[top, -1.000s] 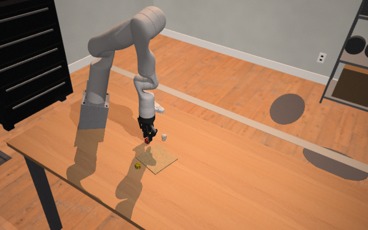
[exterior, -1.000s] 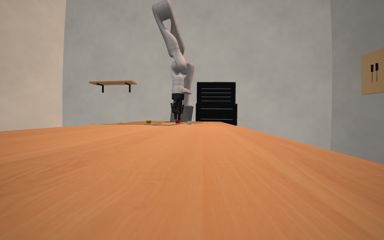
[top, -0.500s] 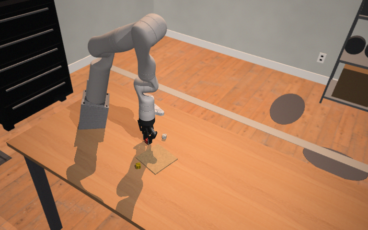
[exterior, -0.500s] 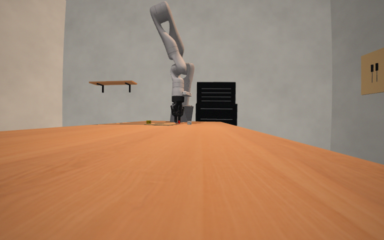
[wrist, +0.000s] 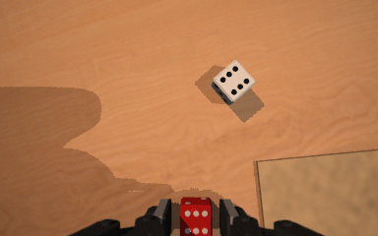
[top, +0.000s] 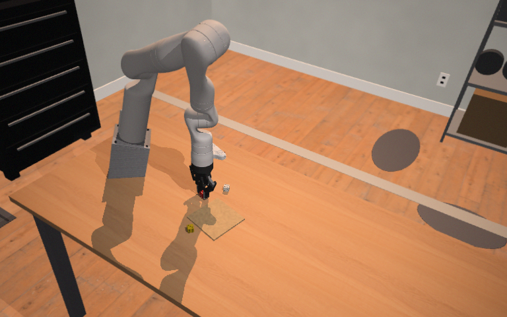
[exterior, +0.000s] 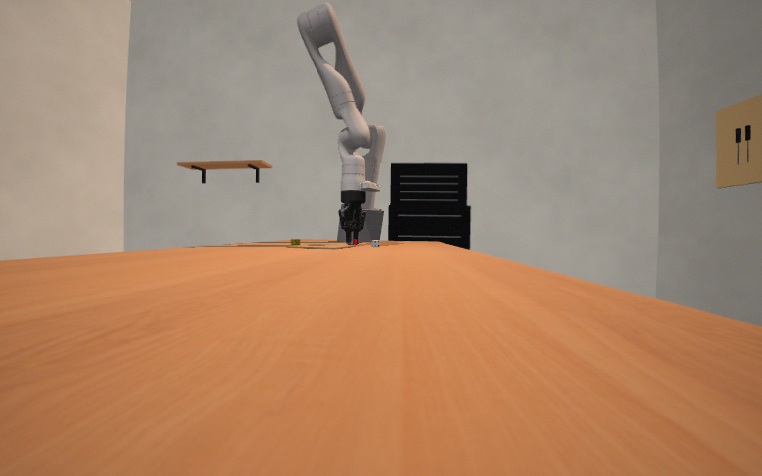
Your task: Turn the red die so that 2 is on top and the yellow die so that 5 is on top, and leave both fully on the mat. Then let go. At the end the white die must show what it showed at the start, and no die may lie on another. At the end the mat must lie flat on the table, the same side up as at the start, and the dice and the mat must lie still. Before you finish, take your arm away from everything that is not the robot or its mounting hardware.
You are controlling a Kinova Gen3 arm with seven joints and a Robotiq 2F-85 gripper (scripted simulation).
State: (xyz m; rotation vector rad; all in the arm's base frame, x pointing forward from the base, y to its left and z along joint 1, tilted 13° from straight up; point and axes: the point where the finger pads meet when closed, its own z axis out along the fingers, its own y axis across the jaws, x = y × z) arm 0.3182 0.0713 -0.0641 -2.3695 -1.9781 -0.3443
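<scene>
Right now the red die is 1 cm below my hand. From my hand the other things lie so: white die: 8 cm to the left, 4 cm ahead, 1 cm below; yellow die: 14 cm to the right, 9 cm ahead, 1 cm below; tan mat: 11 cm ahead, 5 cm to the right, 2 cm below.
</scene>
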